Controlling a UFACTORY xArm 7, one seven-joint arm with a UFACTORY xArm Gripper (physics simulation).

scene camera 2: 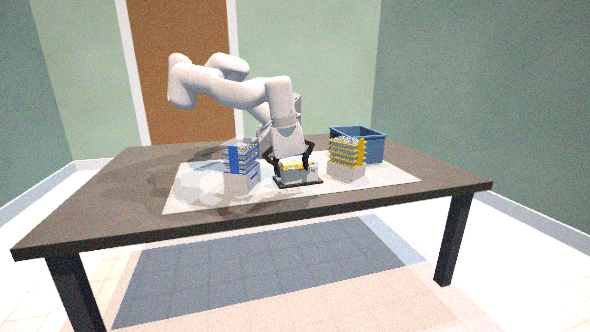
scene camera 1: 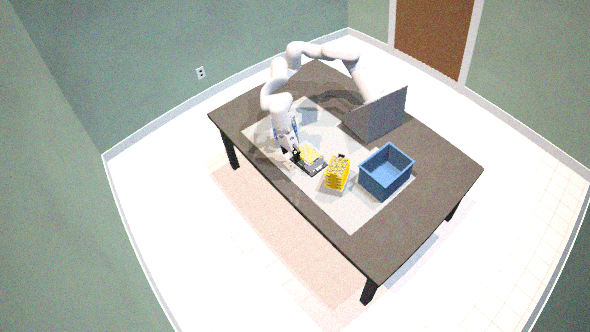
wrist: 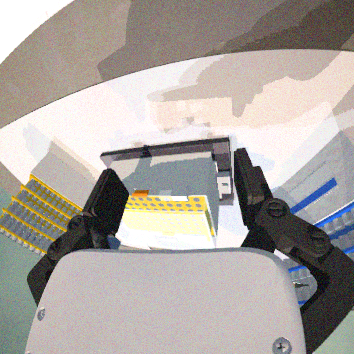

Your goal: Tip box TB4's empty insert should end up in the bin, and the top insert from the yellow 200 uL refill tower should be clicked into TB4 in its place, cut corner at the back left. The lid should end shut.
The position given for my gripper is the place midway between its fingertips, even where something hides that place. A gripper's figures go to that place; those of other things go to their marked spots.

My gripper (scene camera 2: 292, 172) is 0.85 m from the lens. A tip box TB4 (scene camera 2: 293, 174) is 0.88 m from the lens. A blue bin (scene camera 2: 375, 140) is 1.14 m from the lens. The marked spots on the tip box TB4 and the blue bin are 0.41 m apart.
